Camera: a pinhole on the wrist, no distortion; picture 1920 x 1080 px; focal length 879.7 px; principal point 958.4 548.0 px. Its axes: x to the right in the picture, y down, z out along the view. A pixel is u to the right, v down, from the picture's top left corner.
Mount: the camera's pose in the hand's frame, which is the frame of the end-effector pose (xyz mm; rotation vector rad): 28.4 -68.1 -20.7 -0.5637 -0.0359 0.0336
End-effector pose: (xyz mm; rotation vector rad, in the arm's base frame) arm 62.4 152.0 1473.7 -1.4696 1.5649 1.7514
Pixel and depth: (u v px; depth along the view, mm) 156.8 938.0 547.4
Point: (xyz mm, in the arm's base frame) -206.4 461.8 2054.1
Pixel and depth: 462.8 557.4 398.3
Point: -103.3 454.3 1675.1
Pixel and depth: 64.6 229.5 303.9
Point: 57.6 510.7 1669.8
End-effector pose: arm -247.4 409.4 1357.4 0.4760 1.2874 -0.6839
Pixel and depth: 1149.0 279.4 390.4
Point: 59.9 169.6 1345.1
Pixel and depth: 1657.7 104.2 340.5
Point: 33.8 93.7 1162.2
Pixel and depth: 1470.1 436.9 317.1
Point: 23.5 240.9 1221.9
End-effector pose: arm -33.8 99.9 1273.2 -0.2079 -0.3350 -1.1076
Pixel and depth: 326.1 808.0 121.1
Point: -48.8 183.9 1305.8
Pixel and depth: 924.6 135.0 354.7
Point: -109.7 209.2 1616.5
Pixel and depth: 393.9 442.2 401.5
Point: -102.0 457.6 1498.3
